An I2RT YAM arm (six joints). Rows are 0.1 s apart.
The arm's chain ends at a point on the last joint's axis. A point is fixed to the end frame.
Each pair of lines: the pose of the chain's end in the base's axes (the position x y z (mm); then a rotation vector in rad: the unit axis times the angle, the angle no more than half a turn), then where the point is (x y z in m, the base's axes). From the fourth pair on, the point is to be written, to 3 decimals.
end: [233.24 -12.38 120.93 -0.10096 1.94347 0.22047]
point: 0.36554 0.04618 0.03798
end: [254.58 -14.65 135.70 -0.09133 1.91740 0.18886]
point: 0.39045 0.03968 0.05571
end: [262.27 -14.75 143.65 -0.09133 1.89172 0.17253]
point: 0.40070 0.03772 0.06686
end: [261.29 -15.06 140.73 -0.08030 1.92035 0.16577]
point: 0.398 0.036 0.060
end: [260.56 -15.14 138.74 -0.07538 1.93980 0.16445]
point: 0.396 0.035 0.055
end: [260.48 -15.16 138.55 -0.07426 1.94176 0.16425]
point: 0.396 0.035 0.055
